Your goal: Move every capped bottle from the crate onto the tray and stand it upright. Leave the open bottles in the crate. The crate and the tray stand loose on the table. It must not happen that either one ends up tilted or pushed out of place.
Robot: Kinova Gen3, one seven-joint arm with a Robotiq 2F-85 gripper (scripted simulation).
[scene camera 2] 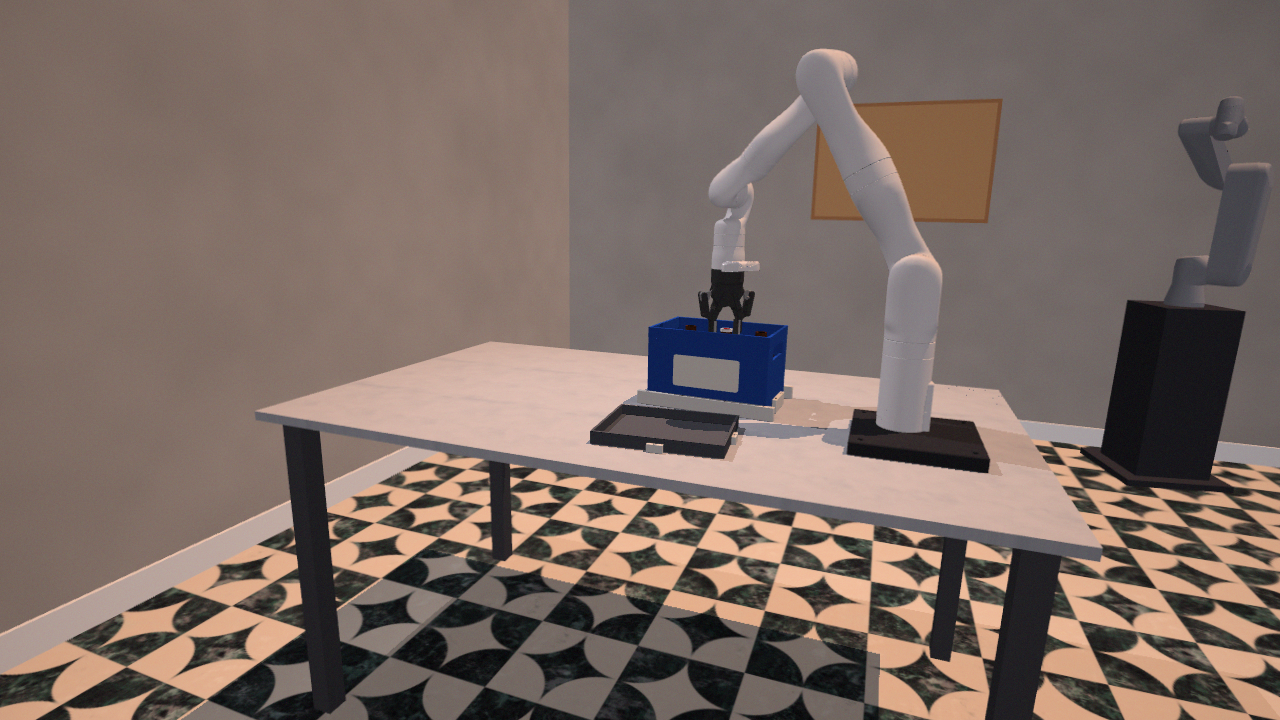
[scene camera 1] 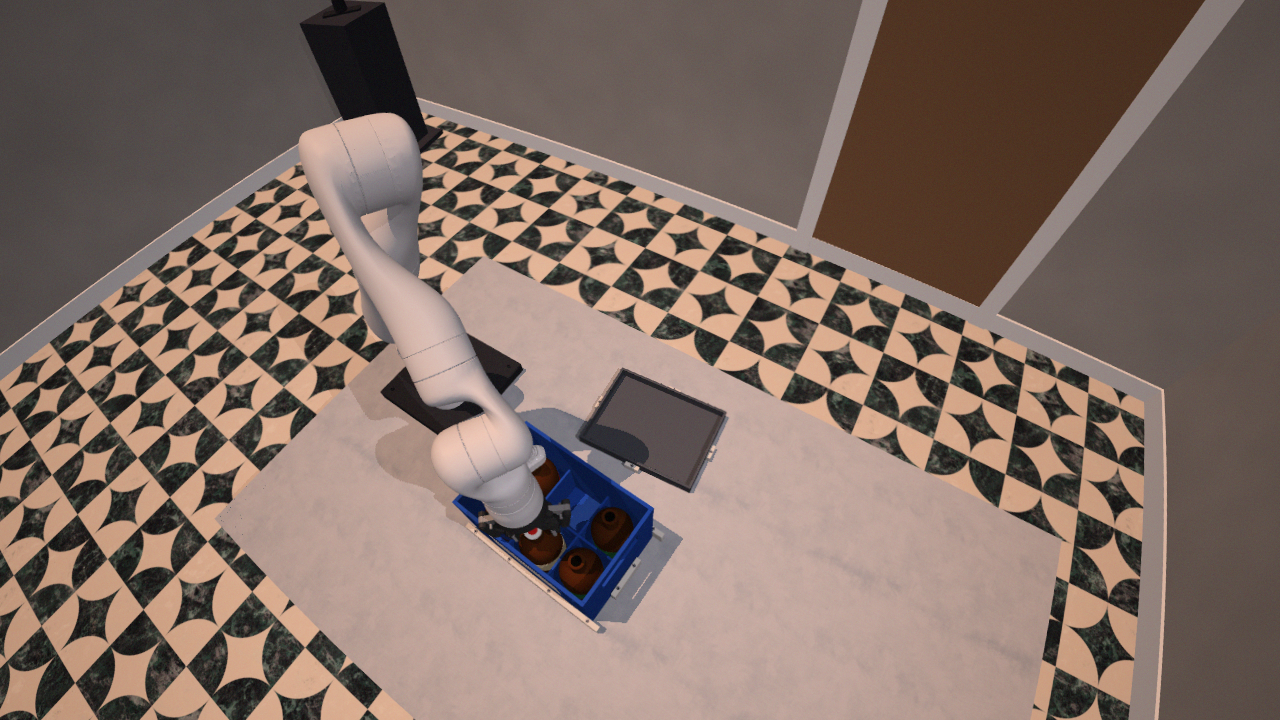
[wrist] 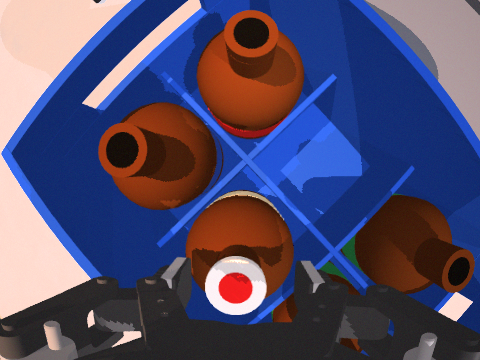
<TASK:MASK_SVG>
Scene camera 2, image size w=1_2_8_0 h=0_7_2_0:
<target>my gripper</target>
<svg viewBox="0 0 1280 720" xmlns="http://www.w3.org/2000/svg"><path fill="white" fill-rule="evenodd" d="M711 268L710 290L698 293L701 316L708 319L708 332L717 333L717 317L723 307L729 306L735 317L733 319L733 334L740 335L743 318L749 317L751 314L755 292L744 290L744 271L722 272L721 270Z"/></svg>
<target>dark tray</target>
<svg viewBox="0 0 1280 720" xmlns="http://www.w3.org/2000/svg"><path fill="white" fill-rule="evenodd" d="M590 444L646 450L646 443L663 444L663 452L724 459L731 445L733 432L736 432L738 429L739 415L620 404L590 430Z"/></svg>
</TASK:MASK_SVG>
